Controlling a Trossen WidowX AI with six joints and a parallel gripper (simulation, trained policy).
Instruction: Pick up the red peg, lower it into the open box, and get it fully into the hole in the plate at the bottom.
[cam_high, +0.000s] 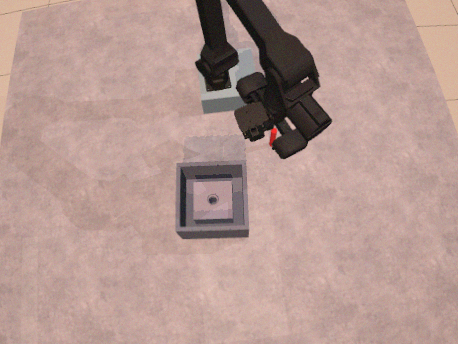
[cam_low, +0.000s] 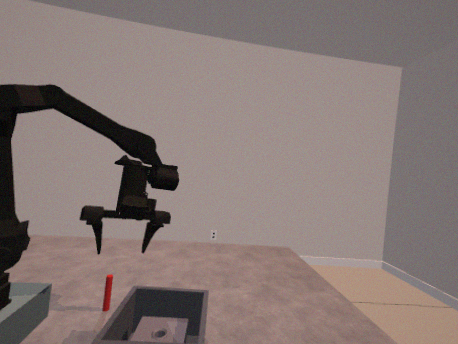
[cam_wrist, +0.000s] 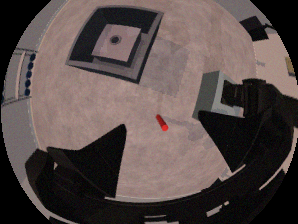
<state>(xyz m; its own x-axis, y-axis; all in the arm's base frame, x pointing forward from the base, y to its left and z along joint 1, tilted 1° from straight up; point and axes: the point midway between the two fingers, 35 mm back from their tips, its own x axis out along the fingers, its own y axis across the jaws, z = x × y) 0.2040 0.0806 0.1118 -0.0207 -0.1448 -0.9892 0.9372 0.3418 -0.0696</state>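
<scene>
My gripper tip is 3 cm past the red peg, 4 cm to the right of it and 11 cm above it. The rest, counted from my gripper tip: grey box 11 cm ahead, 14 cm to the right, 12 cm below; then pale plate 11 cm ahead, 14 cm to the right, 10 cm below.
</scene>
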